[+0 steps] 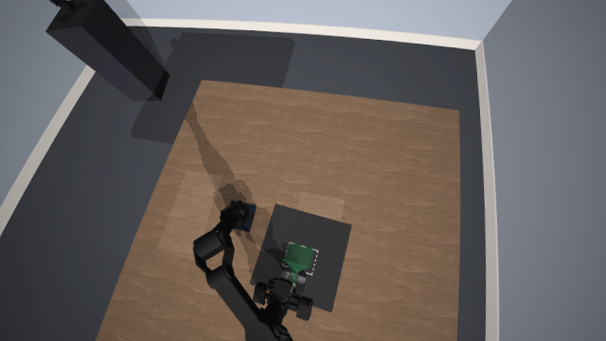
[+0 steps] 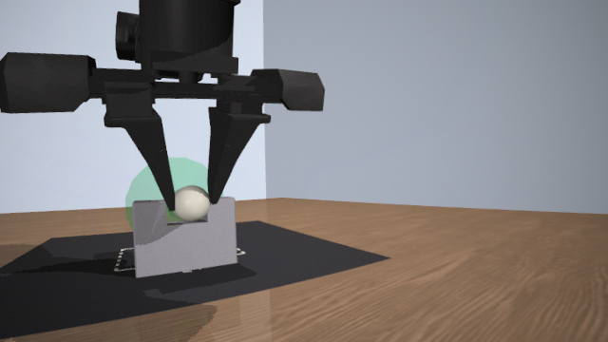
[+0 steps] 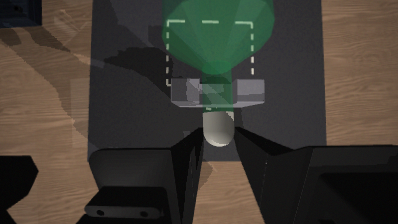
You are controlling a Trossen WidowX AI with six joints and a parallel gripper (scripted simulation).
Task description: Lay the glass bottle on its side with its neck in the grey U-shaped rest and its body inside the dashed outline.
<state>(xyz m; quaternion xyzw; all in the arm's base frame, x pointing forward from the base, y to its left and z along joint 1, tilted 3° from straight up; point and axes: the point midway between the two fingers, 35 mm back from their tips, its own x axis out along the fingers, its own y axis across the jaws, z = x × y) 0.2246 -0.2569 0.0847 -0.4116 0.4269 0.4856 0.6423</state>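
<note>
The green glass bottle is 1 cm ahead of my gripper tip and 5 cm to the left of it. Round my gripper tip: dark mat: 3 cm ahead, 11 cm to the left, 6 cm below.
</note>
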